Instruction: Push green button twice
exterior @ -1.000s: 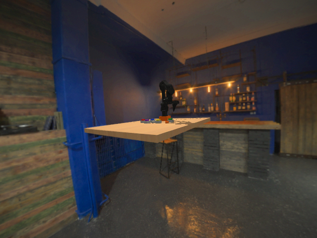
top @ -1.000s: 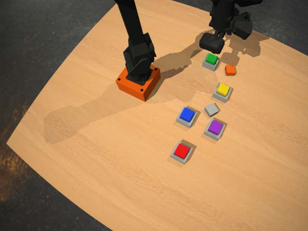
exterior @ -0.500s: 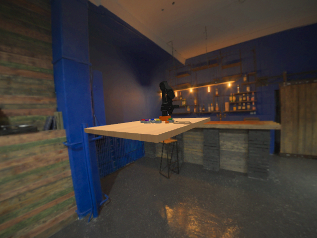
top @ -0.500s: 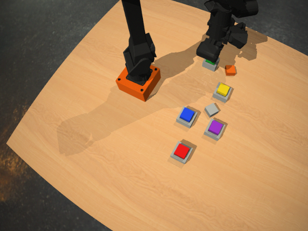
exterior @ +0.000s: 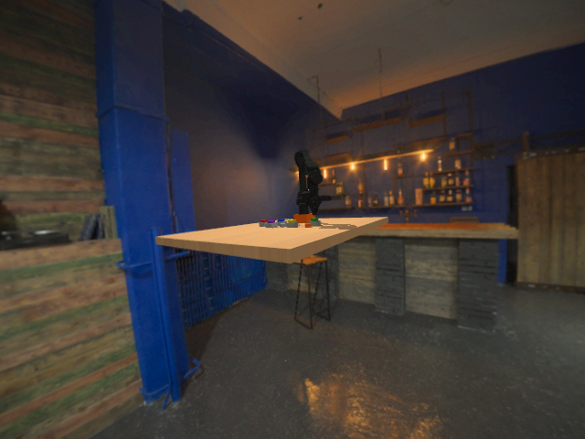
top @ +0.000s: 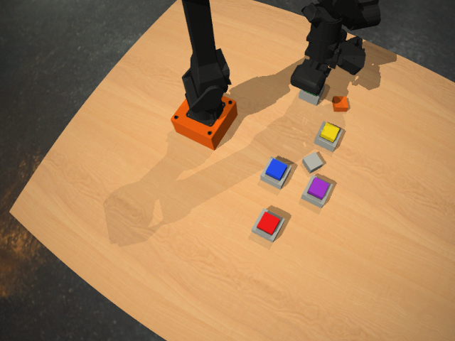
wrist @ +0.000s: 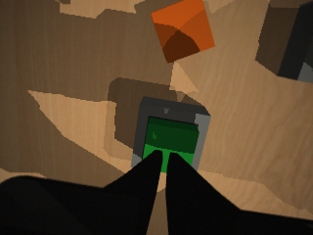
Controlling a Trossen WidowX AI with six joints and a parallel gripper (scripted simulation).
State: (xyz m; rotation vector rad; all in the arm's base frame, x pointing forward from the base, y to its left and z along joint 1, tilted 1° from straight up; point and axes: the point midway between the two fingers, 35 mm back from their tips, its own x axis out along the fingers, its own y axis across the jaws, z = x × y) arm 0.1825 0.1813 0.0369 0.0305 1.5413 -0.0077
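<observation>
Now: gripper tip 3 cm above the green button. Round my gripper tip: orange block: 7 cm ahead, 5 cm below; grey block: 6 cm ahead, 17 cm to the right, 5 cm below; yellow button: 7 cm ahead, 10 cm to the right, 2 cm below.
</observation>
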